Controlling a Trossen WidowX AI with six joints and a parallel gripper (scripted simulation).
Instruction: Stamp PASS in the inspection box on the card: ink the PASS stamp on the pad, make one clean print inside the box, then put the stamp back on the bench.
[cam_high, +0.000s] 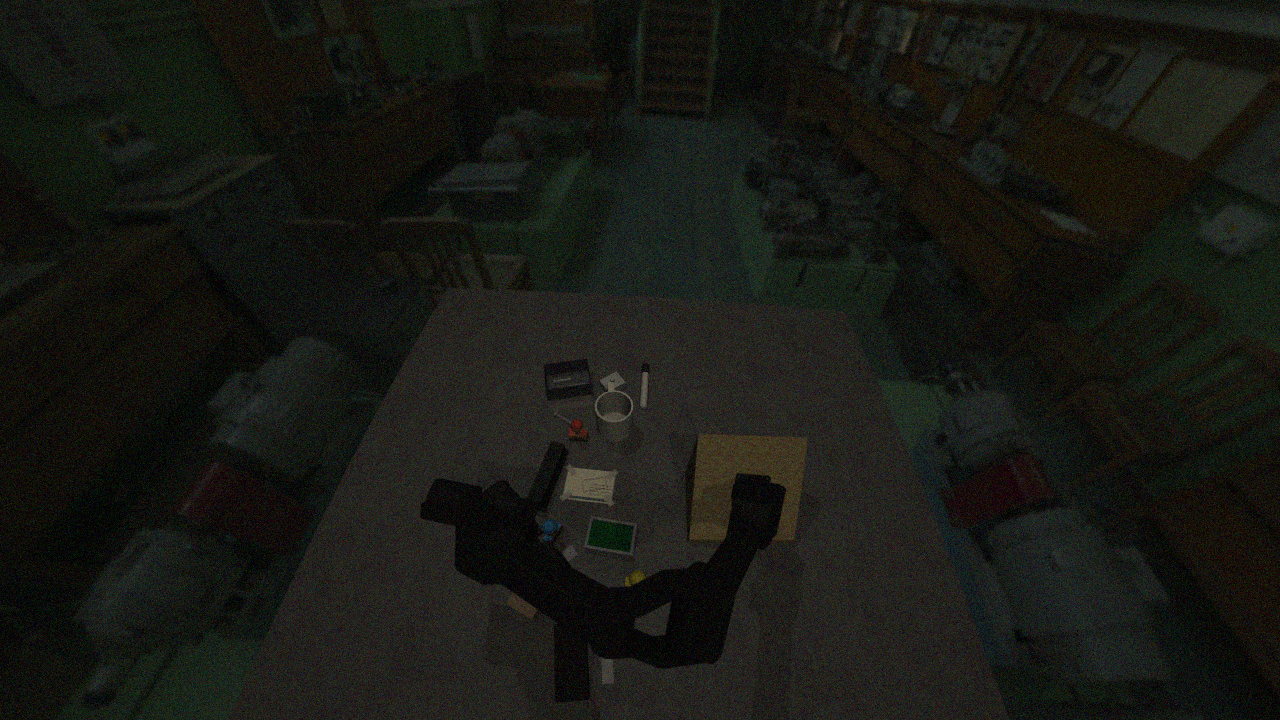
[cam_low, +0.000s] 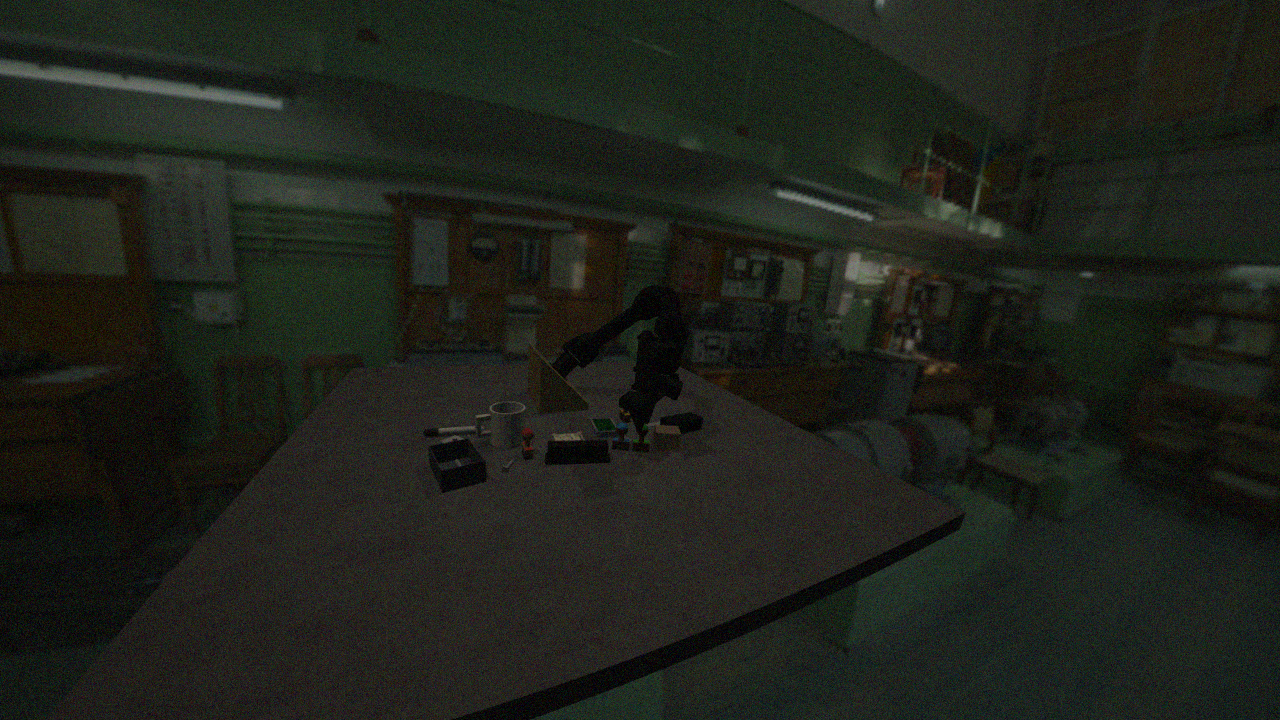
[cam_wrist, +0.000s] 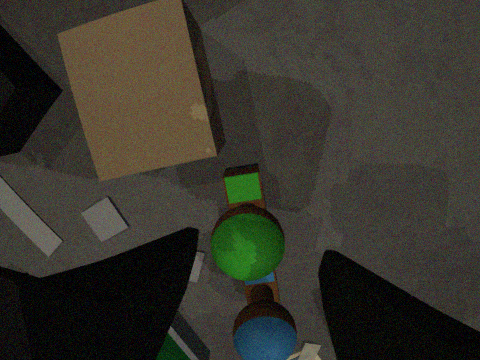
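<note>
Now: the green stamp 40 mm below my gripper tip. From my gripper tip the other things lie so: ink pad (130 mm behind, 50 mm to the right, 60 mm below); then tan block (10 mm behind, 70 mm to the left, 40 mm below); then blue stamp (20 mm behind, 40 mm to the right, 40 mm below).
</note>
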